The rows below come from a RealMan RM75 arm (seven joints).
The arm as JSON. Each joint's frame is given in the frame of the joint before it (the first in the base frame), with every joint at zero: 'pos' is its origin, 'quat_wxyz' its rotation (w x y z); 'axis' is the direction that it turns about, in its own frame. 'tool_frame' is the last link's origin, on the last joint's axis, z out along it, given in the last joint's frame.
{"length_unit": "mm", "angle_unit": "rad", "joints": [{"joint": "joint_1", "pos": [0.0, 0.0, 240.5], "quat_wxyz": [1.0, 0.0, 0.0, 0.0], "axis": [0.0, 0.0, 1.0]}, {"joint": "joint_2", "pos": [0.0, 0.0, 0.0], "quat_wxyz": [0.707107, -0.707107, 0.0, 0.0], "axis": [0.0, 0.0, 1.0]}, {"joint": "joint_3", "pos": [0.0, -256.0, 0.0], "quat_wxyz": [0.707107, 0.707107, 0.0, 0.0], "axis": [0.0, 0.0, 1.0]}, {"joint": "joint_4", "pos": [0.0, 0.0, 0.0], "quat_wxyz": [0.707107, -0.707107, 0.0, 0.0], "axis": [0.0, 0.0, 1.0]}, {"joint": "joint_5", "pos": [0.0, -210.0, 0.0], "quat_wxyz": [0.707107, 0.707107, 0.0, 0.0], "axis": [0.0, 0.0, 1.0]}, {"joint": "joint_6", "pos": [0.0, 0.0, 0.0], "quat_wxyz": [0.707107, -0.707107, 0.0, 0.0], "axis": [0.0, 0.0, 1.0]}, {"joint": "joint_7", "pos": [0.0, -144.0, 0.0], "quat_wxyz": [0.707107, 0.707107, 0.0, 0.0], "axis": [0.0, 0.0, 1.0]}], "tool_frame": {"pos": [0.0, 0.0, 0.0], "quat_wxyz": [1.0, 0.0, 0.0, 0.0]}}
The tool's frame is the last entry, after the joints.
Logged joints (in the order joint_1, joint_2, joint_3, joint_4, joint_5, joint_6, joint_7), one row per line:
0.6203 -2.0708 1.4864 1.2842 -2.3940 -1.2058 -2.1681
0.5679 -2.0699 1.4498 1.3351 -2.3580 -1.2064 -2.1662
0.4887 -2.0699 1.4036 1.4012 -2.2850 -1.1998 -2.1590
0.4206 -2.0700 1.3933 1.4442 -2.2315 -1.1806 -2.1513
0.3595 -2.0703 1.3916 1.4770 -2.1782 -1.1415 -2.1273
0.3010 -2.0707 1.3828 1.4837 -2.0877 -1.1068 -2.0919
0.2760 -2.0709 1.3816 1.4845 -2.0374 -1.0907 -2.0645
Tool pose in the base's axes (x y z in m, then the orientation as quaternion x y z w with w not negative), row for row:
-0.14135 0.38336 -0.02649 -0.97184 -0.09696 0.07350 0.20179
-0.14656 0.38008 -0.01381 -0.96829 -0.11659 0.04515 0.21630
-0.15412 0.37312 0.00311 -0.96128 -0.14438 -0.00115 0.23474
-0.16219 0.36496 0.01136 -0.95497 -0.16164 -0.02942 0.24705
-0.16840 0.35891 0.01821 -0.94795 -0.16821 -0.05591 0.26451
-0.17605 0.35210 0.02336 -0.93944 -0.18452 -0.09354 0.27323
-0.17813 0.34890 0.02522 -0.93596 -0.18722 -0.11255 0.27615
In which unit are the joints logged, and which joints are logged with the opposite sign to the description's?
The joints are logged in radians. Opposite sign: joint_1, joint_5, joint_6.
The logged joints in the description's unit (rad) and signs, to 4 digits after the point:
-0.6203 -2.0708 1.4864 1.2842 2.3940 1.2058 -2.1681
-0.5679 -2.0699 1.4498 1.3351 2.3580 1.2064 -2.1662
-0.4887 -2.0699 1.4036 1.4012 2.2850 1.1998 -2.1590
-0.4206 -2.0700 1.3933 1.4442 2.2315 1.1806 -2.1513
-0.3595 -2.0703 1.3916 1.4770 2.1782 1.1415 -2.1273
-0.3010 -2.0707 1.3828 1.4837 2.0877 1.1068 -2.0919
-0.2760 -2.0709 1.3816 1.4845 2.0374 1.0907 -2.0645

